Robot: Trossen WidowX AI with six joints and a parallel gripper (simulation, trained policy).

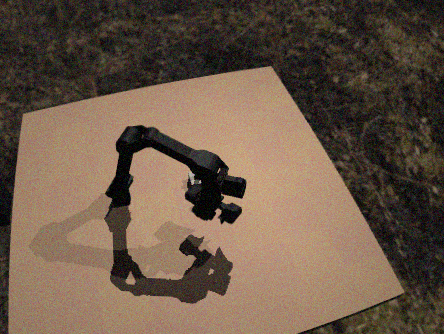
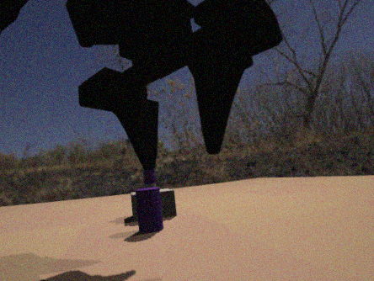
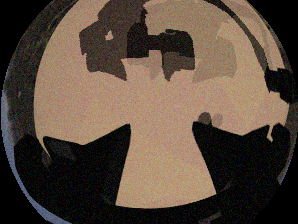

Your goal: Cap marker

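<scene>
The purple cap lies 11 cm to the left of my gripper tip, 5 cm below it and 2 cm behind it. From my gripper tip the other things lie so: pale holder block 21 cm to the left, 5 cm below.
</scene>
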